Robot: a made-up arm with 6 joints.
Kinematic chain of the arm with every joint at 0, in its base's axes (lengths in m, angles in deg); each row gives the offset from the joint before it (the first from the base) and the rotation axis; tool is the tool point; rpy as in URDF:
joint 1: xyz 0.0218 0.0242 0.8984 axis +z
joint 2: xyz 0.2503 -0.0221 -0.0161 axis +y
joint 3: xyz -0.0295 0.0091 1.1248 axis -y
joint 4: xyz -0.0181 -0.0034 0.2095 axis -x
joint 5: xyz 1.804 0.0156 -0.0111 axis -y
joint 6: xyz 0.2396 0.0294 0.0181 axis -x
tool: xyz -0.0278 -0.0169 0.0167 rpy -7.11 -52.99 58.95
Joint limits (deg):
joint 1: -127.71..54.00
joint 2: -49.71..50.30
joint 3: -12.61..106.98
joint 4: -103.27..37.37
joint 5: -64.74..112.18
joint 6: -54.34..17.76
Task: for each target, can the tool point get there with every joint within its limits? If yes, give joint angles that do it. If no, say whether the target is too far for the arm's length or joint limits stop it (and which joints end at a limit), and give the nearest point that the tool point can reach.
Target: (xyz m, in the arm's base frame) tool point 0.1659 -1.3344 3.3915
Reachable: yes | joints -86.51 -13.50 26.07 -66.62 -24.46 -23.65
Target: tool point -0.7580 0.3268 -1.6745
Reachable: no: joint limits stop it (at a limit: joint 1, joint 2, joint 3, joint 5, joint 6) | nearest point -1.2470 -1.4923 -0.0488 | short by 2.488 m
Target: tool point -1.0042 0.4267 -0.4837
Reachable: no: joint limits stop it (at a limit: joint 1, joint 2, joint 3, joint 5, joint 6) | nearest point -1.2844 -1.4811 -0.0416 | short by 1.978 m
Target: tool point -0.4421 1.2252 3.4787
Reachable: yes | joints -76.49 -38.40 67.35 -67.50 52.63 0.83
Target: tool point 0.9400 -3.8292 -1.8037
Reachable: no: too far | nearest point 0.5758 -2.3007 0.0764 | short by 2.450 m
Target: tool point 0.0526 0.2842 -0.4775
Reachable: no: joint limits stop it (at a limit: joint 1, joint 2, joint 3, joint 5, joint 6) | nearest point 1.1800 1.6153 -0.0527 | short by 1.795 m
